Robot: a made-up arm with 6 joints.
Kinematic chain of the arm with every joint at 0, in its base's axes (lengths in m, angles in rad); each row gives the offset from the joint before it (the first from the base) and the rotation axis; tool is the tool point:
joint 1: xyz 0 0 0.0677 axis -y
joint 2: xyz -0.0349 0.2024 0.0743 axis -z
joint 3: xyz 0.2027 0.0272 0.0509 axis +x
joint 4: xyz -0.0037 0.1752 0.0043 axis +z
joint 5: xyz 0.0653 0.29 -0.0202 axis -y
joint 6: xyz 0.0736 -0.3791 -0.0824 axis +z
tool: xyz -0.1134 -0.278 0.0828
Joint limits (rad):
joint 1: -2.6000..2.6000
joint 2: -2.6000..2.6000
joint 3: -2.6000..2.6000
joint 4: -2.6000..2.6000
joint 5: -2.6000..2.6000
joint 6: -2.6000..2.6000
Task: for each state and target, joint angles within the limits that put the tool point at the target. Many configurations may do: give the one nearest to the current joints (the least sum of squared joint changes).
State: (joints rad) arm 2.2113 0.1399 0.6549 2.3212 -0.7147 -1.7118
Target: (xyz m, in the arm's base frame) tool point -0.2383 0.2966 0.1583
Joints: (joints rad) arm 1.9448 -0.2083 0.5137 2.3538 -0.3398 -1.7501
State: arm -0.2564 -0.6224 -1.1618 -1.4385 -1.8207 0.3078
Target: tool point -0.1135 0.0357 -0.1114
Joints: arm -0.0693 -0.7304 -1.3452 -1.8799 -1.9109 0.7071
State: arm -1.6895 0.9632 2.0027 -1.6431 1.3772 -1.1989
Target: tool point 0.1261 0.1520 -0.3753
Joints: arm -2.4151 0.9355 1.8244 -1.9426 0.9751 -1.3345
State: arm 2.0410 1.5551 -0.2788 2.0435 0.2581 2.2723
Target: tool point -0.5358 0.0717 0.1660
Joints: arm 2.4325 1.8160 -0.0140 2.0551 0.5098 2.3466
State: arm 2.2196 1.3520 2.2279 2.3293 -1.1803 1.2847
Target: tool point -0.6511 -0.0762 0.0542
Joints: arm 1.9639 1.3393 2.0054 2.1922 -1.5441 1.5103
